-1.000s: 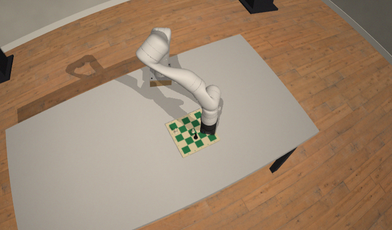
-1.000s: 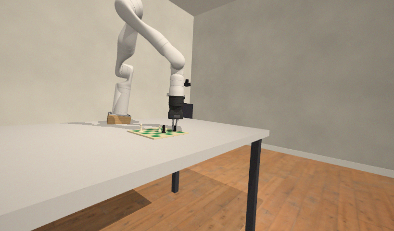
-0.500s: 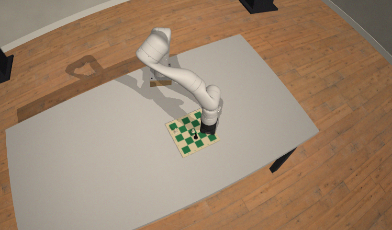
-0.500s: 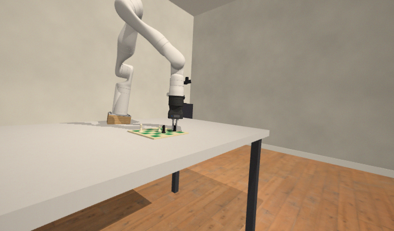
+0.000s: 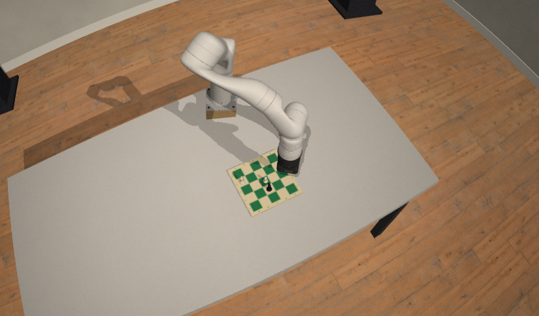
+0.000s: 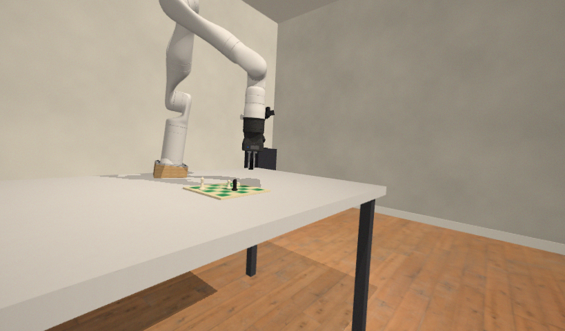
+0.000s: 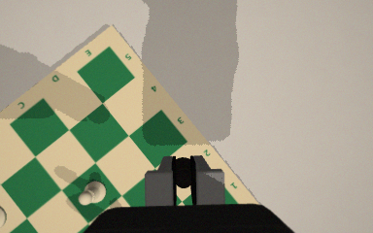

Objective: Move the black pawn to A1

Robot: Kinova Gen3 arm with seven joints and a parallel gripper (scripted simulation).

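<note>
The black knight lies 2 cm ahead of my hand, 8 cm to the right of it and 8 cm below it. From my hand the other things lie so: black pawn: 1 cm below; then chessboard: 2 cm behind, 8 cm to the right, 10 cm below; then white pawn: 2 cm behind, 8 cm to the right, 8 cm below.
</note>
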